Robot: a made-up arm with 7 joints.
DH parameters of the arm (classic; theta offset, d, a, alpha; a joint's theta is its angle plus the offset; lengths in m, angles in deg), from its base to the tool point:
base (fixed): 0 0.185 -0.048 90
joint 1: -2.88 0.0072 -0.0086 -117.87
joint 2: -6.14 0.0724 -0.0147 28
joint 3: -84.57 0.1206 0.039 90
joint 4: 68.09 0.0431 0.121 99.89
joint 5: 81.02 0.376 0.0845 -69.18
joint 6: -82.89 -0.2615 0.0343 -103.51
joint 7: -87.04 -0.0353 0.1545 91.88
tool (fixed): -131.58 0.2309 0 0
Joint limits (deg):
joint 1: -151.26..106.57
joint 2: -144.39..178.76
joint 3: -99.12..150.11
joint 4: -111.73..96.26
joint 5: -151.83..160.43
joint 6: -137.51..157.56
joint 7: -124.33..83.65
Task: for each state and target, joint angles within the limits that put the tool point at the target. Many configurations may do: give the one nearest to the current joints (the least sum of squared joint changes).
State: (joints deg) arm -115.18 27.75 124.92 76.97 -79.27 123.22 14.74
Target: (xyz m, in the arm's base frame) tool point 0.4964 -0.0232 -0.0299
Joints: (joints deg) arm -107.26 20.44 127.21 96.26 -78.01 119.24 48.42
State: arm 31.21 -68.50 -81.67 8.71 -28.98 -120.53 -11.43
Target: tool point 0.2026 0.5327 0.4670
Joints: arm 35.12 -110.15 -99.12 -9.26 -6.08 -110.39 -5.65
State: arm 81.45 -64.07 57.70 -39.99 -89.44 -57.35 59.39
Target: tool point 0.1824 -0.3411 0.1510
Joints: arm 47.61 -51.94 30.13 -59.02 -75.51 -23.05 83.65
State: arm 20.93 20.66 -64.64 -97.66 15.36 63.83 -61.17
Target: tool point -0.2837 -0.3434 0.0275
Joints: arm 14.12 23.65 -66.02 -86.99 14.20 58.15 -59.79
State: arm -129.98 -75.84 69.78 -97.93 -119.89 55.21 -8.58
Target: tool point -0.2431 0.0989 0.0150
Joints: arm -135.81 -90.51 60.00 -92.67 -104.65 90.17 -25.93
